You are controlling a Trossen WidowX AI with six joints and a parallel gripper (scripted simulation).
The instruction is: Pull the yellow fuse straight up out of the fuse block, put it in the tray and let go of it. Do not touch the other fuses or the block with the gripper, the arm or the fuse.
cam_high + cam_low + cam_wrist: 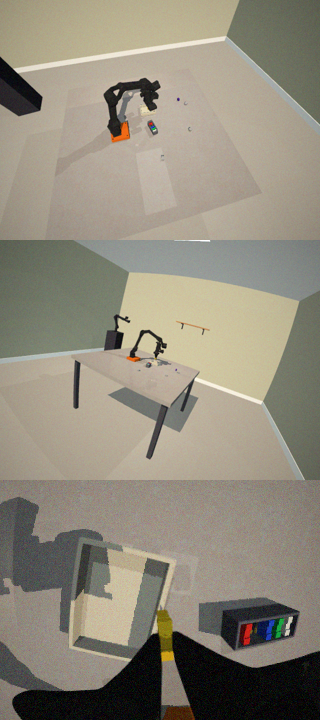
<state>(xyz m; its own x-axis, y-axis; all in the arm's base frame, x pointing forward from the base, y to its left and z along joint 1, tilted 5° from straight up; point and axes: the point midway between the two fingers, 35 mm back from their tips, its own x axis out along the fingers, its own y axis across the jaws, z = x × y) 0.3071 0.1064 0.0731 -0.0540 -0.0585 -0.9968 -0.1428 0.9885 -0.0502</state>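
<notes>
My gripper tip is 5 cm to the right of the cream tray and 9 cm above it. Round my gripper tip: yellow fuse: 1 cm below.
</notes>
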